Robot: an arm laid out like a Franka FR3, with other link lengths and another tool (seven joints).
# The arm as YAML. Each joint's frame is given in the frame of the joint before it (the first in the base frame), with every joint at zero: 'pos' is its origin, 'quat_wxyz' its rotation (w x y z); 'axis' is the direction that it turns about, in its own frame. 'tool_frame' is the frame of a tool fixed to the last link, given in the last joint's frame.
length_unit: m
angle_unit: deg
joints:
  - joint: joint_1
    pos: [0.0, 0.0, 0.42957]
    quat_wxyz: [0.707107, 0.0, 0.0, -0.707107]
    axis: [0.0, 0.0, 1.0]
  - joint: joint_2
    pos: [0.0, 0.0, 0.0]
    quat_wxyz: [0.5, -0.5, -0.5, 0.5]
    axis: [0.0, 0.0, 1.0]
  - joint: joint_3
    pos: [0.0, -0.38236, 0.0]
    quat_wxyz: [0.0, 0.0, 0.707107, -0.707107]
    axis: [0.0, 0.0, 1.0]
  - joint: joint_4
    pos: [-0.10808, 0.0, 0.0]
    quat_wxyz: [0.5, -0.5, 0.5, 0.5]
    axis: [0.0, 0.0, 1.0]
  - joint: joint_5
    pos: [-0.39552, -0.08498, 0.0]
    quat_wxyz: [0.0, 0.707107, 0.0, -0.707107]
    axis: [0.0, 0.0, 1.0]
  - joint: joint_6
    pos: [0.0, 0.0, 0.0]
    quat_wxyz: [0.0, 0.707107, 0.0, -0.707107]
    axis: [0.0, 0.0, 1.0]
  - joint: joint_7
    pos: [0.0, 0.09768, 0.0]
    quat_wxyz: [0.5, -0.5, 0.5, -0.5]
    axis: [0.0, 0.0, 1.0]
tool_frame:
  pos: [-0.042, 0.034, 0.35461]
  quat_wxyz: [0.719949, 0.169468, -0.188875, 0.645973]
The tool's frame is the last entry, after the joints.
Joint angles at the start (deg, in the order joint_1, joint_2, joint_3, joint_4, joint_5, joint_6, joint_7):
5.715 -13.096 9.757 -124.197 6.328 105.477 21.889
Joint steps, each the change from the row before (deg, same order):
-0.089 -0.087 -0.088 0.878 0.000 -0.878 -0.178
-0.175 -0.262 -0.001 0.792 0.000 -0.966 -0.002
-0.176 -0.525 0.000 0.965 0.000 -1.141 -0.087
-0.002 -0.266 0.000 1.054 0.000 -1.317 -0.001
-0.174 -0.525 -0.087 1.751 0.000 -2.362 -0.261
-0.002 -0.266 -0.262 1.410 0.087 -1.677 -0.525
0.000 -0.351 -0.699 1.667 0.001 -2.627 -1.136
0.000 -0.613 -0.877 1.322 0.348 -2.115 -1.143
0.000 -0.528 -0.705 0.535 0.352 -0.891 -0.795
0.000 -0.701 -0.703 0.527 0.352 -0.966 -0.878
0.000 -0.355 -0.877 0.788 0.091 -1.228 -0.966
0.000 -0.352 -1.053 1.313 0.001 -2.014 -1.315
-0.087 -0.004 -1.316 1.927 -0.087 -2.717 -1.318
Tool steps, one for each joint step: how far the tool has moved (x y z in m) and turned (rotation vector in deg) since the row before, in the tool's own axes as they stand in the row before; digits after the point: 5 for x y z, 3 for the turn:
-0.00369 0.00043 -0.00608 -0.119 0.075 -0.053
-0.00438 -0.00071 -0.00625 -0.040 0.029 0.108
-0.00585 -0.00117 -0.00951 -0.321 0.065 0.132
-0.00376 -0.00225 -0.00832 -0.060 -0.013 -0.111
-0.00856 -0.00456 -0.01307 -0.039 -0.016 -0.235
-0.00612 -0.00270 -0.01019 -0.189 0.159 -0.393
-0.01069 -0.00646 -0.00907 0.175 0.079 -0.891
-0.01044 -0.00618 -0.00984 -0.041 0.564 -0.552
-0.00673 -0.00295 -0.00585 -0.221 0.597 -0.148
-0.00717 -0.00406 -0.00699 -0.365 0.603 -0.198
-0.00911 -0.00323 -0.00479 -0.095 0.395 -0.292
-0.01191 -0.00582 -0.00674 -0.022 0.345 -0.636
-0.01534 -0.00653 -0.00643 0.456 0.356 -0.588

